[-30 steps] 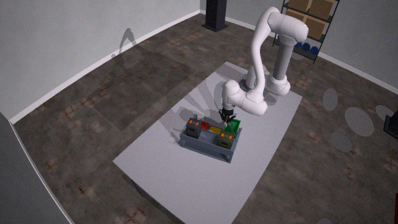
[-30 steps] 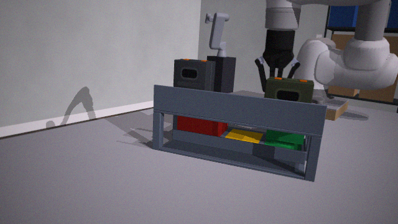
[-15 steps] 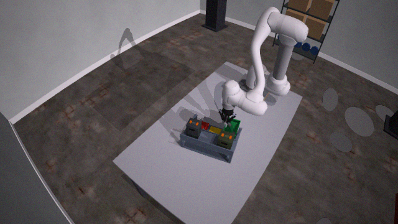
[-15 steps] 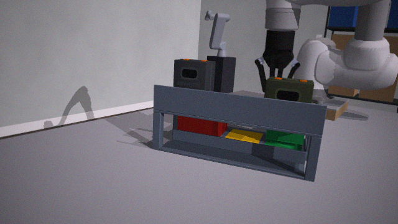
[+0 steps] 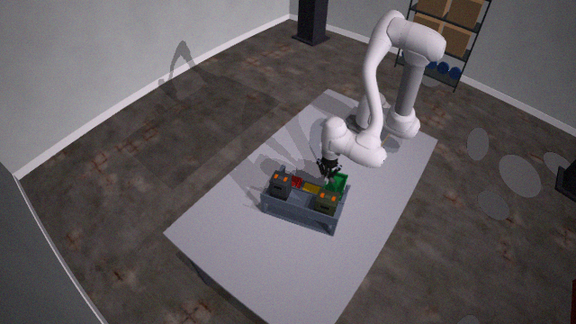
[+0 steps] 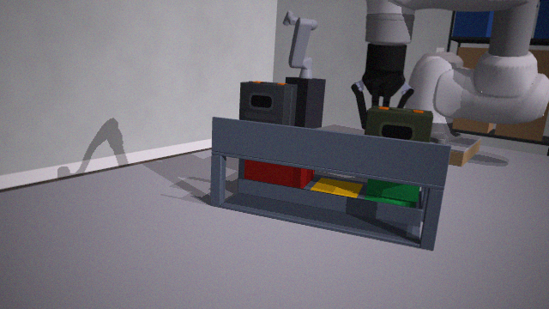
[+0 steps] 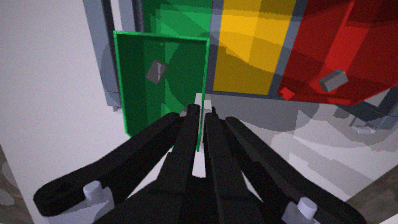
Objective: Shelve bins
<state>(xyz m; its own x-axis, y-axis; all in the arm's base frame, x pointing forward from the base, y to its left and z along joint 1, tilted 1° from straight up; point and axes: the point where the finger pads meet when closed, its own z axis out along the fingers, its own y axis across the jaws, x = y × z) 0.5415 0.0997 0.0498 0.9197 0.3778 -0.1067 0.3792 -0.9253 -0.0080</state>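
Right now the green bin is 3 cm behind my hand, 4 cm to the left of it and 4 cm below it. The rest, counted from my hand: olive box 15 cm ahead, 11 cm to the left, 6 cm above; then red bin 15 cm ahead, 13 cm to the right, 5 cm below; then dark grey box 24 cm ahead, 10 cm to the right, 7 cm above.
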